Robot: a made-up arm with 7 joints. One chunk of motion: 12 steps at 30 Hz.
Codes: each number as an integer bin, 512 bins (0 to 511) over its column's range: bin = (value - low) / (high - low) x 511, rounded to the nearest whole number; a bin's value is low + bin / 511 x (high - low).
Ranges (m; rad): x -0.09..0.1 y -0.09..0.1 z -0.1..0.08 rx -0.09..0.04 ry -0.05..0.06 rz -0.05..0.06
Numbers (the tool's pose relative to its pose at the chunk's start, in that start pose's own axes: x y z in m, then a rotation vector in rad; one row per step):
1: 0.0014 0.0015 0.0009 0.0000 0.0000 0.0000
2: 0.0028 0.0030 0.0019 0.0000 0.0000 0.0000
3: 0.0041 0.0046 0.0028 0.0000 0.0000 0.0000
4: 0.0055 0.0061 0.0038 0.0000 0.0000 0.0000
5: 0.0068 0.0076 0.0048 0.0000 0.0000 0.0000
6: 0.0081 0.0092 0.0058 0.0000 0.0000 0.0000
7: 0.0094 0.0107 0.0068 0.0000 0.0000 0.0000
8: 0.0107 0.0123 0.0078 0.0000 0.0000 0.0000
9: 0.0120 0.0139 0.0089 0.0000 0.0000 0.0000
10: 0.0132 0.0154 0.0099 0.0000 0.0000 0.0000
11: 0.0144 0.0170 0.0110 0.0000 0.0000 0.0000
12: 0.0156 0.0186 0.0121 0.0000 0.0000 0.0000
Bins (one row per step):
1: 246 246 286 354 232 232
2: 250 250 289 354 232 232
3: 253 254 292 354 232 232
4: 257 258 295 354 232 232
5: 260 262 298 354 232 232
6: 264 267 300 354 232 232
7: 267 271 303 354 232 232
8: 271 275 306 354 232 232
9: 274 279 309 354 232 232
10: 278 283 312 354 232 232
11: 281 288 315 354 232 232
12: 284 292 318 354 232 232

